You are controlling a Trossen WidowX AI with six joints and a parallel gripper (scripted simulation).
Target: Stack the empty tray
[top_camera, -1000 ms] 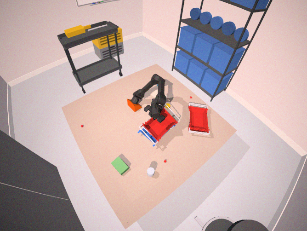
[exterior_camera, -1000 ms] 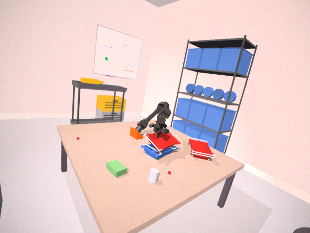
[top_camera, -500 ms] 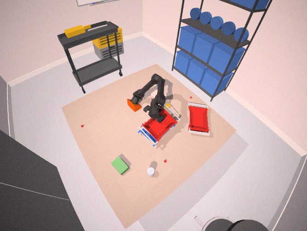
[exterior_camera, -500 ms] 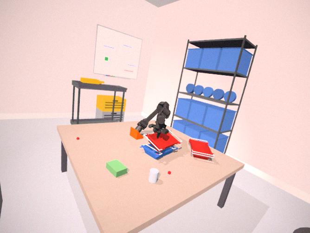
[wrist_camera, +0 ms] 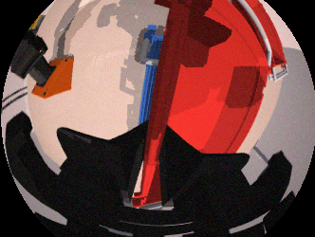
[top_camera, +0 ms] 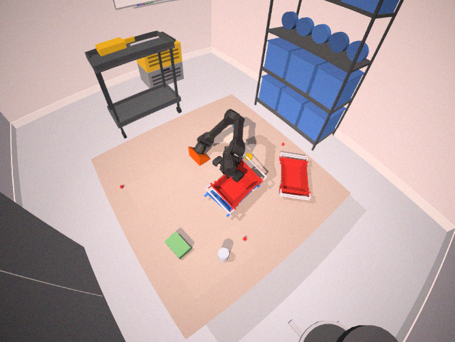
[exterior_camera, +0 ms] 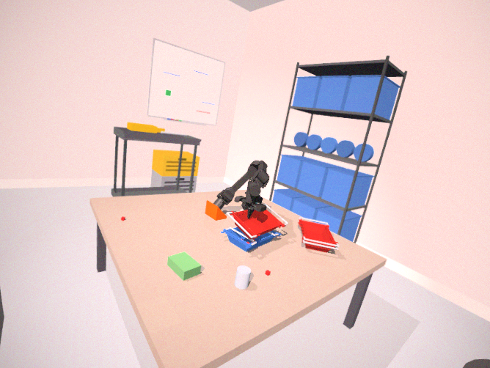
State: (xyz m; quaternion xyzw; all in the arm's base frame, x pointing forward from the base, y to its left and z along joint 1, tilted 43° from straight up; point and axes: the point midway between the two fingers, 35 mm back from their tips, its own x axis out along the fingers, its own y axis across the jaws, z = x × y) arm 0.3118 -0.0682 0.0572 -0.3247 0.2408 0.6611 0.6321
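Now: gripper tip 70 mm short of the red tray, 10 mm to the right of it and 10 mm below it. From my gripper tip the other things lie so: cream pad: 310 mm to the left, 260 mm behind, 110 mm below; then yellow puck: 270 mm to the left, 100 mm below, 90 mm behind; then green block: 440 mm to the right, 120 mm ahead, 90 mm below.
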